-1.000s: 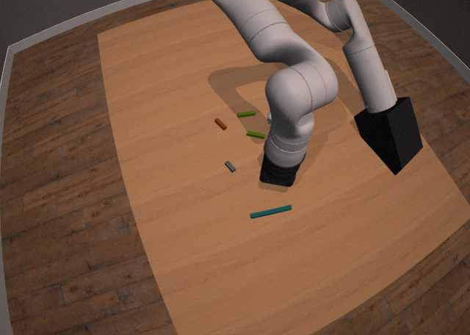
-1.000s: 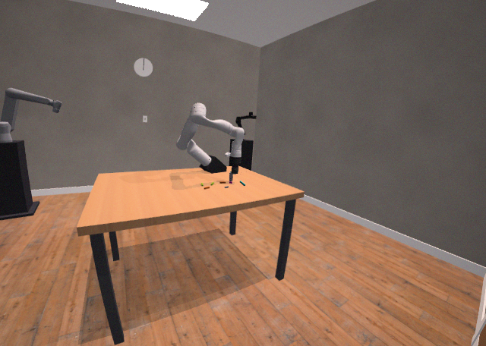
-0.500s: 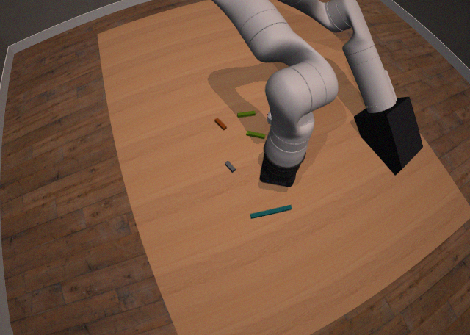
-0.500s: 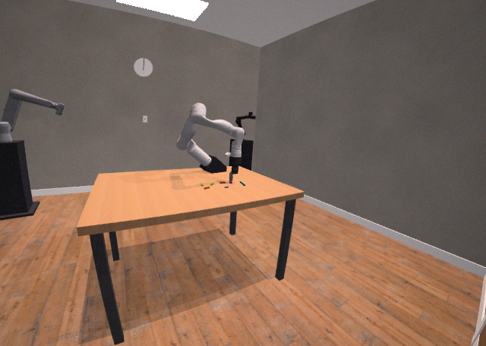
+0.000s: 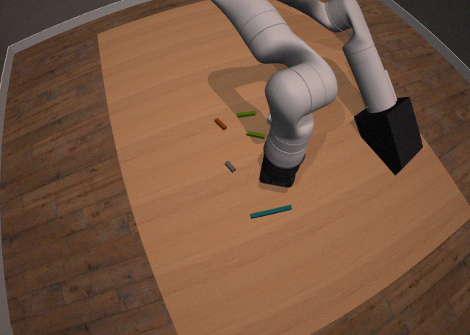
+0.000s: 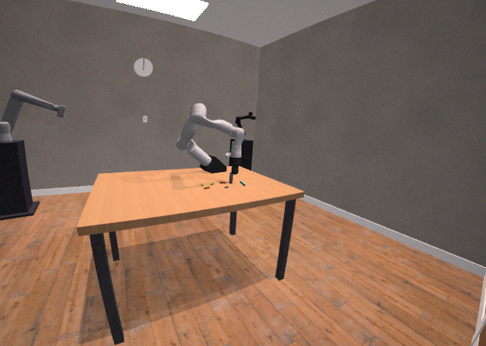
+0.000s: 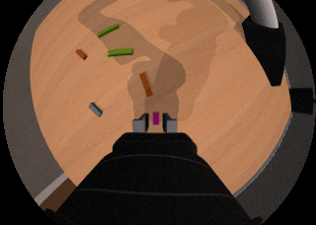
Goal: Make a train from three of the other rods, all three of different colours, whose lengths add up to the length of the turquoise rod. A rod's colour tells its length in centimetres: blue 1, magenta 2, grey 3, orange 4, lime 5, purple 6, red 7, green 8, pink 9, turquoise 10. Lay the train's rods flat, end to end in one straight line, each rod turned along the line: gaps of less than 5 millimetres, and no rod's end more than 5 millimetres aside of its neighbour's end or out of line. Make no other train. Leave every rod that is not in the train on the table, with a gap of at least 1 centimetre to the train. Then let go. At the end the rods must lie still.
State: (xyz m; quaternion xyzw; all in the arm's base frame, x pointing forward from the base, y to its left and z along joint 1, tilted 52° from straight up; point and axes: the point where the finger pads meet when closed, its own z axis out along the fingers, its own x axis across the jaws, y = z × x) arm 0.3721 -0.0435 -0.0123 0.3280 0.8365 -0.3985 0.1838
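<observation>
My hand is 30 mm above the magenta rod. The rest, counted from my hand: turquoise rod 60 mm to the left, 50 mm ahead, 30 mm below; then grey rod 90 mm to the right, 70 mm ahead, 30 mm below.
</observation>
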